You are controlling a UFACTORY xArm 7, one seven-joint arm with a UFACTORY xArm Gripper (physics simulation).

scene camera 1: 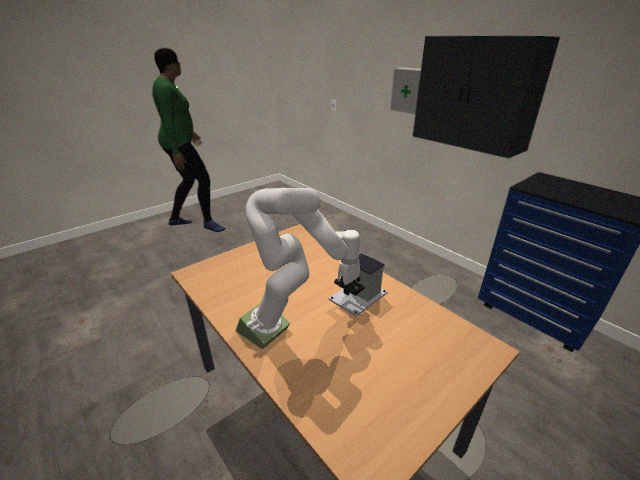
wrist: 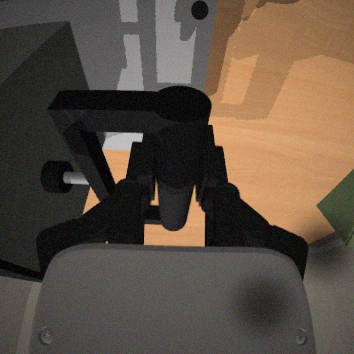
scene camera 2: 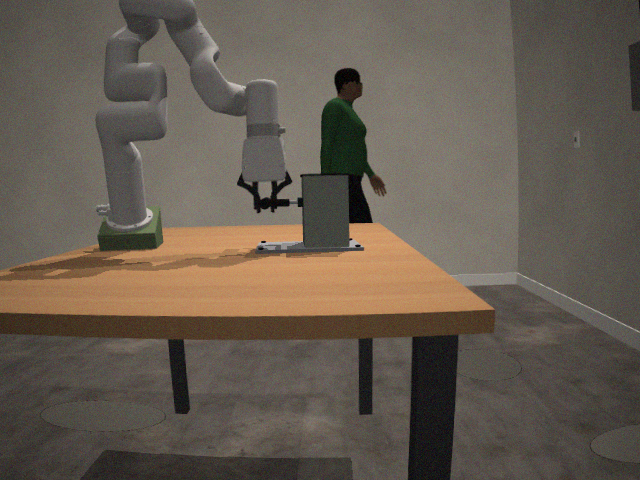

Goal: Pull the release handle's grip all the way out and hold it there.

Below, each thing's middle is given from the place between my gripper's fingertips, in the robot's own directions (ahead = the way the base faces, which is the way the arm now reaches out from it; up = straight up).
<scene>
Right now my hand is 10 cm short of the metal base plate (scene camera 2: pixel 263 247), 2 cm to the right of it and 8 cm above it.
</scene>
